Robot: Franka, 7 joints.
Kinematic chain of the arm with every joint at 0, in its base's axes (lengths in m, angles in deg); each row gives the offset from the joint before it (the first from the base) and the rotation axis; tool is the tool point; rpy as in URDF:
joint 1: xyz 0 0 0.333 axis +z
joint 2: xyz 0 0 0 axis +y
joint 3: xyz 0 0 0.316 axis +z
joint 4: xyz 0.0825 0 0 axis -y
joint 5: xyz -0.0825 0 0.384 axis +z
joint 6: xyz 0 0 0 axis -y
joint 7: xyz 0.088 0 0 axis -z
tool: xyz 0 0 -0.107 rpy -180 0 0
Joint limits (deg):
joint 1: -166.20..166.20
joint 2: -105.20..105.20
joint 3: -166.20..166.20
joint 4: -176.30..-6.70
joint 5: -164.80..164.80
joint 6: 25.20..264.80
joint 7: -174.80..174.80
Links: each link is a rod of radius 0.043 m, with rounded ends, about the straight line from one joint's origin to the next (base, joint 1, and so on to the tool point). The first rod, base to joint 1, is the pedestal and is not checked.
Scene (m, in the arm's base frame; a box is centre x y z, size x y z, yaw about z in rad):
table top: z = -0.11
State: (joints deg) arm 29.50 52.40 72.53 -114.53 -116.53 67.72 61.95
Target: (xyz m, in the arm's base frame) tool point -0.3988 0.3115 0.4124
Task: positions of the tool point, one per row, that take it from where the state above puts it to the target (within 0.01 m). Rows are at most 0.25 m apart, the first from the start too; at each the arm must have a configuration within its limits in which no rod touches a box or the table.
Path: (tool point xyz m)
1: -0.1068 0.5653 0.3319
2: -0.2807 0.4647 0.3770
3: -0.3988 0.3115 0.4124

